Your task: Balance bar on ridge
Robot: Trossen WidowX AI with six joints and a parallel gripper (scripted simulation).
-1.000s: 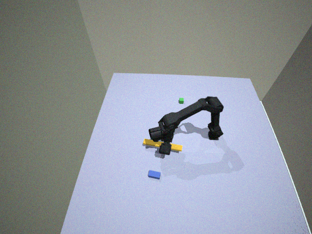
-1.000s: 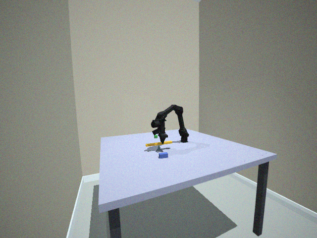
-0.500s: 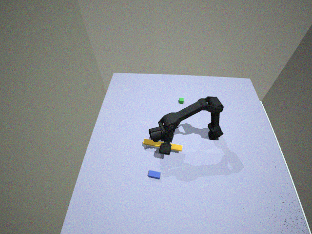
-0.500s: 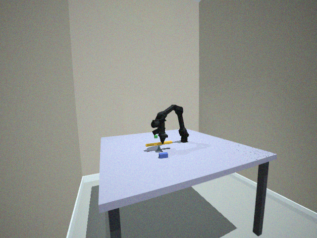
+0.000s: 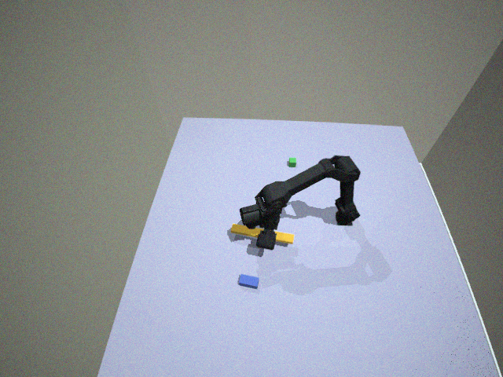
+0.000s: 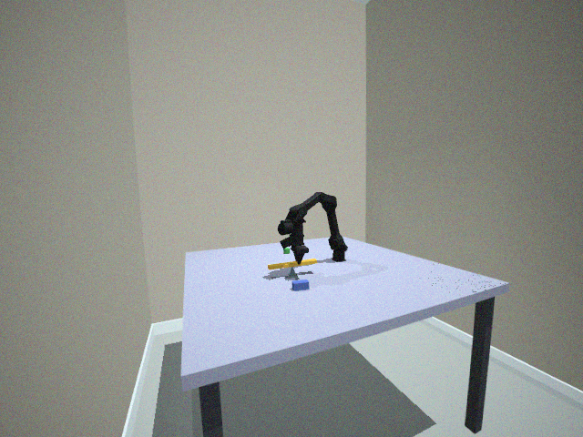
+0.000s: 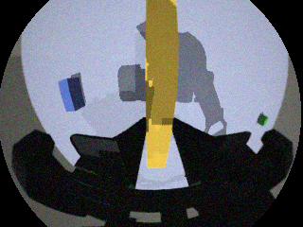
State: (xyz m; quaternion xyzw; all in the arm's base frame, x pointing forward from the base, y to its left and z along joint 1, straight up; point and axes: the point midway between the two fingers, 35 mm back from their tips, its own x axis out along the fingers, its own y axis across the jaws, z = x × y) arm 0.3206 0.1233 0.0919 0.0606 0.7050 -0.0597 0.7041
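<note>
The bar is 30 mm ahead of my gripper tip. Also, from my gripper tip: small green cube (100 mm behind, 430 mm to the right, 40 mm below); then blue block (70 mm ahead, 170 mm to the left, 40 mm below).
</note>
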